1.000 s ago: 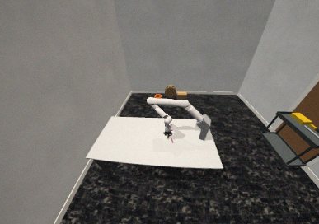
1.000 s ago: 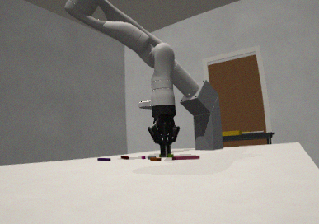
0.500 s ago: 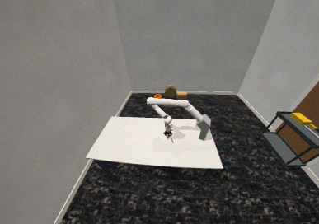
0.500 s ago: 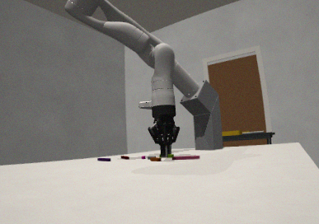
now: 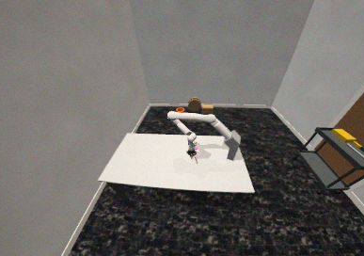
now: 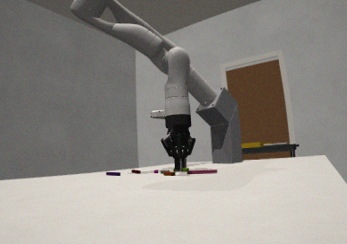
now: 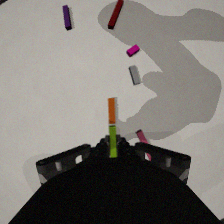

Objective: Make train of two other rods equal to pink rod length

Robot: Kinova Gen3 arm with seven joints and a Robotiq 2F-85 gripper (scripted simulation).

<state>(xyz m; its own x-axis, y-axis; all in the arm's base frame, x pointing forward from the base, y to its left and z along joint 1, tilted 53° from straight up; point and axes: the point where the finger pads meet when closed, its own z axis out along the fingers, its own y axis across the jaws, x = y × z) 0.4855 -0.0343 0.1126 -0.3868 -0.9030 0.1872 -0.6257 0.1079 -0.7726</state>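
My hand is 20 mm past the orange rod, 40 mm to the left of it and 30 mm above it. Also, from my hand: pink rod (40 mm behind, 60 mm to the left, 30 mm below); grey rod (90 mm behind, 70 mm to the right, 30 mm below); lime rod (10 mm below).
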